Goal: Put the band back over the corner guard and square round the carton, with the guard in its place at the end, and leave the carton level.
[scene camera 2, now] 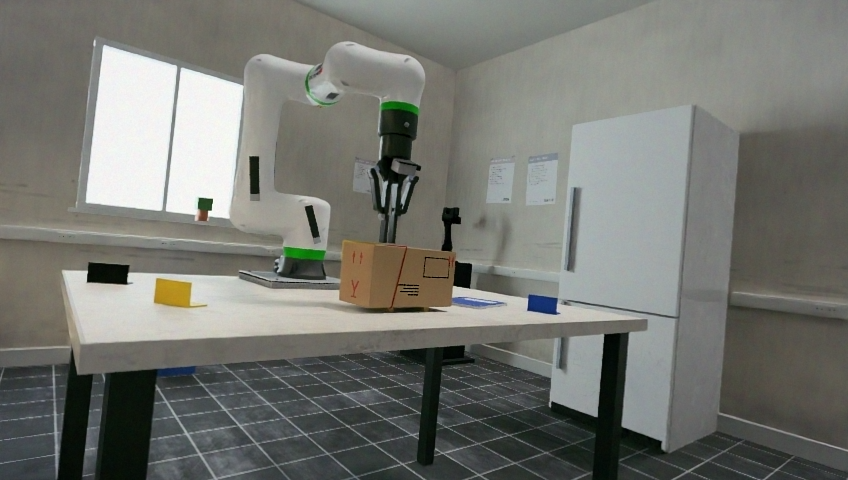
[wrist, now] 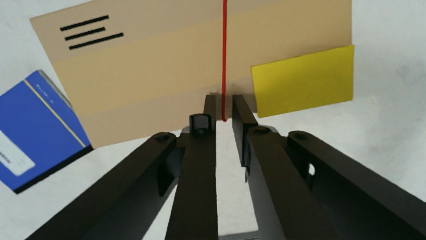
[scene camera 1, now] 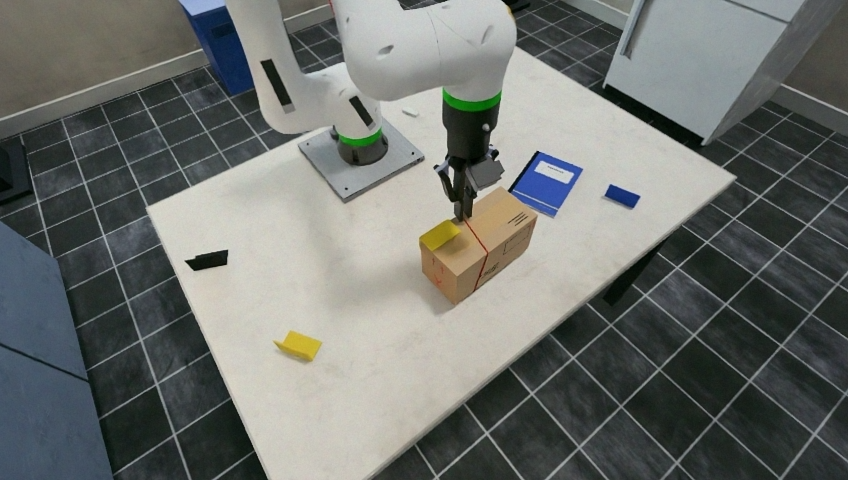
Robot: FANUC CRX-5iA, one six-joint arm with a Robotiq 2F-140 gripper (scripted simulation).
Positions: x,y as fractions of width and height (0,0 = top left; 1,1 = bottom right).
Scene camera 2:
my gripper: 0.46,0.51
brown carton: 0.44,0.57
black guard: 0.12,0.57
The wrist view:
my gripper: 0.52,0.46
brown carton: 0.30,0.32
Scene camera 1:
my gripper: 0.55,0.45
brown carton: 0.59,0.47
blue notebook: 0.64,0.38
